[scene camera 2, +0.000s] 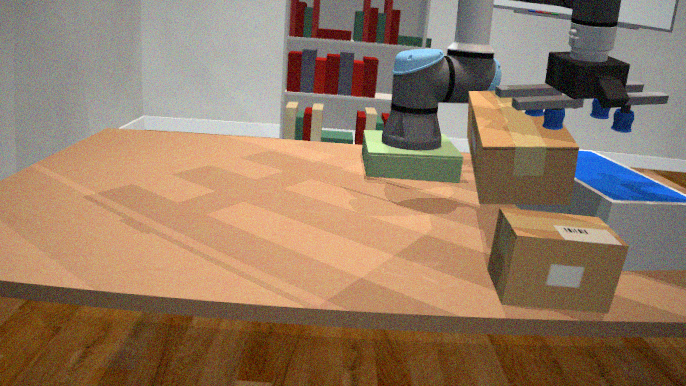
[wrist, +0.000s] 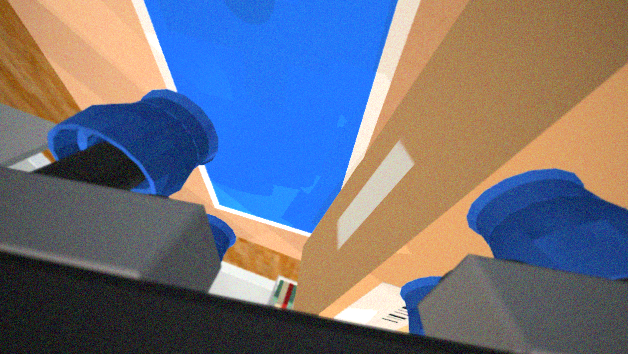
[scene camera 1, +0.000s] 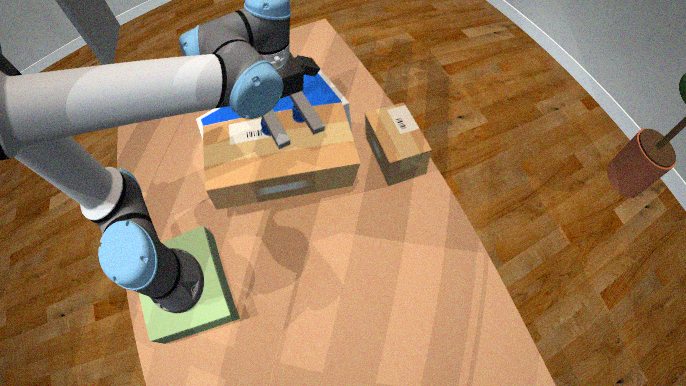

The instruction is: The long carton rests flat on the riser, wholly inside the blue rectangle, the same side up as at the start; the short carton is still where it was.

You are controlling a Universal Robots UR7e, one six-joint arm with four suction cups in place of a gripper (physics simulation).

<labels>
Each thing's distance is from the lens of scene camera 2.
my suction head (scene camera 2: pixel 553 120): 88 cm
long carton (scene camera 2: pixel 515 160): 81 cm
riser (scene camera 2: pixel 637 208): 88 cm
short carton (scene camera 2: pixel 538 259): 68 cm
The marked spots on the long carton and the short carton are 20 cm apart.
</labels>
